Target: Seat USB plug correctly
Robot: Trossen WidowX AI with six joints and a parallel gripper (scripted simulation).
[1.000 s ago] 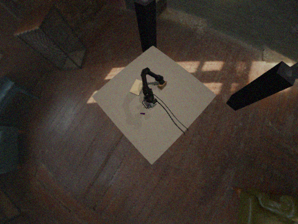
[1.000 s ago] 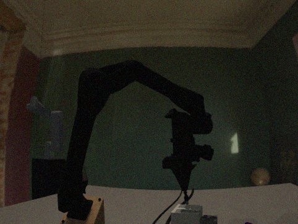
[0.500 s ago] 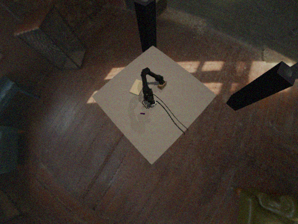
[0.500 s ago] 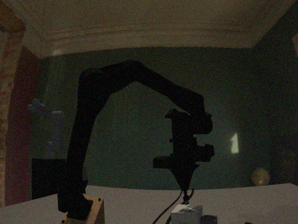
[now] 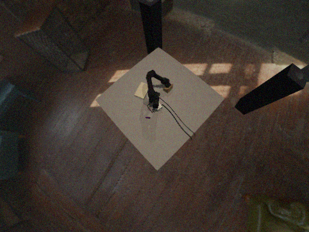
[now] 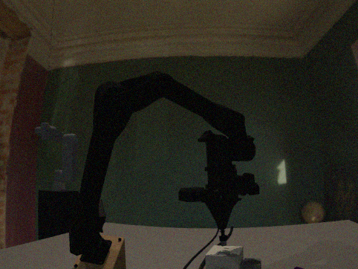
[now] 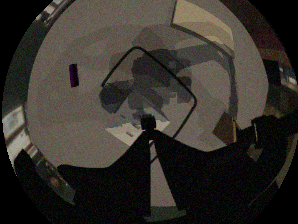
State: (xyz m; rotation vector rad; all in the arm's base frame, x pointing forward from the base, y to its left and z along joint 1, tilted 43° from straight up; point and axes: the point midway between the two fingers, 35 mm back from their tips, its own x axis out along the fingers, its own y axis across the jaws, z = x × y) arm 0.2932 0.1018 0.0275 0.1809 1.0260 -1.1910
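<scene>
The dark USB plug is 20 mm below my gripper tip. The rest, counted from my gripper tip: purple object: 190 mm ahead, 10 mm to the left, 120 mm below; tan sheet: 40 mm behind, 310 mm to the right, 120 mm below.
</scene>
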